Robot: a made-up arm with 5 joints.
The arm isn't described. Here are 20 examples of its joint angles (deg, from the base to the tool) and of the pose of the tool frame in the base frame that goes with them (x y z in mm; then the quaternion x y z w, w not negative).
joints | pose
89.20 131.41 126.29 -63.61 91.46 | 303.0 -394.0 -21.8 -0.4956 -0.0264 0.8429 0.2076
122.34 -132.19 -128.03 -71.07 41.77 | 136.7 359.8 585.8 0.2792 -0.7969 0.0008 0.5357
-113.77 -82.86 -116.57 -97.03 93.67 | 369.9 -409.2 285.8 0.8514 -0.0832 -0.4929 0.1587
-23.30 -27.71 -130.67 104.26 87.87 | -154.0 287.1 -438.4 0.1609 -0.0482 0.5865 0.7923
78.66 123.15 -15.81 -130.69 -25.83 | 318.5 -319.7 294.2 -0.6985 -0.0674 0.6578 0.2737
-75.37 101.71 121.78 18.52 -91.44 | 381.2 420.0 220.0 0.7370 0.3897 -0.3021 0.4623
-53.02 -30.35 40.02 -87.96 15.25 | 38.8 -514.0 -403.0 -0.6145 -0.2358 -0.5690 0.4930
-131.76 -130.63 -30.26 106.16 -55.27 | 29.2 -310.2 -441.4 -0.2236 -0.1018 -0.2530 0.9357
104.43 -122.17 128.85 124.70 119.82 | -29.6 91.7 710.3 0.8745 0.4558 -0.0500 0.1583
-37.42 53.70 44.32 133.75 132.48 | -120.3 276.9 196.4 0.8175 -0.4104 0.3436 0.2125
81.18 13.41 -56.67 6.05 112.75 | -317.9 -11.4 372.1 0.5140 0.2079 0.7623 0.3338
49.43 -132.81 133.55 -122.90 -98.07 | 4.8 510.7 335.7 0.0632 -0.8768 0.1969 0.4342
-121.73 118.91 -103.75 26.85 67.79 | 90.4 -509.7 8.5 -0.4958 0.4535 0.7381 0.0613
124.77 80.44 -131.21 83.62 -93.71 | -259.0 160.0 42.0 0.1961 0.3297 0.2095 0.8994
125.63 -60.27 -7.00 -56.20 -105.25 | 263.8 374.0 509.3 0.5235 -0.0415 -0.3274 0.7855
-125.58 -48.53 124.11 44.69 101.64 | -288.7 -82.2 -163.4 0.1812 -0.0479 0.5435 0.8182
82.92 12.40 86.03 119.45 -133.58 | -134.4 464.1 560.2 0.7301 -0.5387 0.3376 0.2506
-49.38 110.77 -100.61 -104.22 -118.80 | 295.6 287.9 269.9 0.2346 -0.7787 -0.2318 0.5337
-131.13 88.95 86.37 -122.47 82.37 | 421.7 244.9 -298.6 -0.0342 -0.5991 0.4078 0.6882
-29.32 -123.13 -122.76 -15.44 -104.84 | -284.8 -268.6 -370.1 -0.5128 -0.0089 -0.7921 0.3309
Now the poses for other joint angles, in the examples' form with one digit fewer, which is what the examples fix.
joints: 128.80 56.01 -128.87 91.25 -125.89
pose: -101 247 26 0.286 0.028 0.309 0.906
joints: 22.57 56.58 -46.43 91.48 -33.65
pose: 27 701 158 0.186 -0.778 0.558 0.221
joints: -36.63 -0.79 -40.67 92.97 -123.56
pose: -111 435 96 0.649 -0.619 0.316 0.308
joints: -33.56 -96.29 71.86 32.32 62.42
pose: -222 163 289 0.449 -0.870 -0.134 0.153
